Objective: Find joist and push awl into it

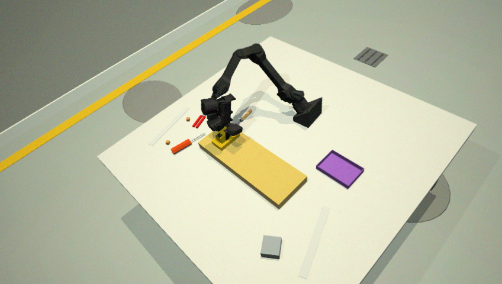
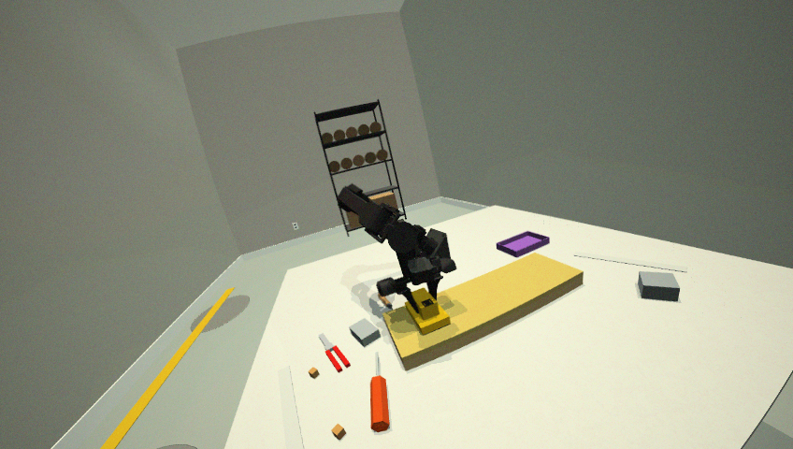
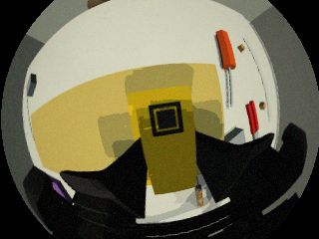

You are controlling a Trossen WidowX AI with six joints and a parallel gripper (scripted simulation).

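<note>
Right now the purple tray is 26 cm behind my gripper tip, 47 cm to the left of it and 5 cm below it. Round my gripper tip: awl: 17 cm behind, 8 cm to the right, 6 cm below; then grey block: 19 cm ahead, 53 cm to the left, 5 cm below; then yellow stud finder: 1 cm ahead, 2 cm above.
</note>
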